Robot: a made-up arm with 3 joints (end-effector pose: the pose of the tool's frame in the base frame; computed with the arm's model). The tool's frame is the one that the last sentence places.
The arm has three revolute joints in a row. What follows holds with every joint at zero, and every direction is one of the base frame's.
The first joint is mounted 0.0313 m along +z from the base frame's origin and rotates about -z.
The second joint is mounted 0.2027 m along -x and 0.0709 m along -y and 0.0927 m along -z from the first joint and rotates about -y.
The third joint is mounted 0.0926 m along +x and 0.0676 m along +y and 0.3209 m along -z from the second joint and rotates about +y.
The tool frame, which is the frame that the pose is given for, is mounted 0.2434 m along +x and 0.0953 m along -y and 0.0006 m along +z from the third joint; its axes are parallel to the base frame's.
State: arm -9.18 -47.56 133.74
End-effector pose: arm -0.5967 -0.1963 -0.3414 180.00 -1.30 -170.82
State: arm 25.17 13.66 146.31
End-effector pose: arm -0.2242 -0.0036 -0.5308 180.00 47.35 154.83
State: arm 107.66 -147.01 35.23
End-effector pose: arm 0.1179 0.6953 0.1663 180.00 -2.24 72.34
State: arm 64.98 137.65 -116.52
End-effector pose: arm -0.1404 0.0677 0.0038 180.00 74.17 115.02
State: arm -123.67 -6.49 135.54
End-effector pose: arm 0.2697 -0.2270 -0.5409 180.00 37.97 -56.33
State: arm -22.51 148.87 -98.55
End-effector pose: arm -0.1553 -0.1711 0.0362 180.00 67.42 -157.49
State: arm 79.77 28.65 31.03
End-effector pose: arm -0.0481 -0.2888 -0.3081 0.00 2.38 -79.77
